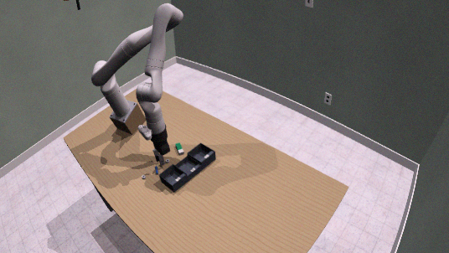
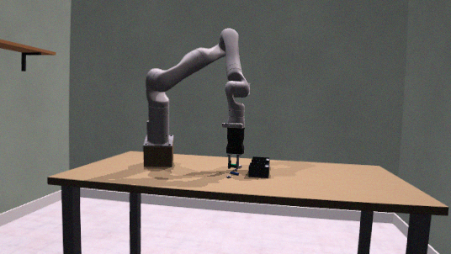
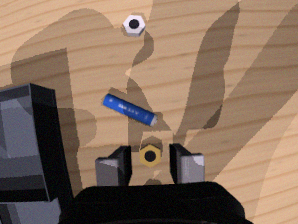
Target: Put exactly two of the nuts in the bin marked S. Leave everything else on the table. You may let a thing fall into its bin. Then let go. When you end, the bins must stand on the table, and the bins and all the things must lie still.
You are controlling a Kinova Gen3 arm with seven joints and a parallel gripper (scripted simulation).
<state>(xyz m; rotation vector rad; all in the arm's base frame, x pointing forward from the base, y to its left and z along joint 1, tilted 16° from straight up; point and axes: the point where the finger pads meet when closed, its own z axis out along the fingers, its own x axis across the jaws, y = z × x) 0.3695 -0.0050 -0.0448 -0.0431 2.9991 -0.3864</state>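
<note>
The brass-coloured nut is 30 mm below my hand. The rest, counted from my hand: blue rod (40 mm to the right, 30 mm below, 10 mm ahead); then bin (110 mm ahead, 70 mm to the left, 10 mm below).
</note>
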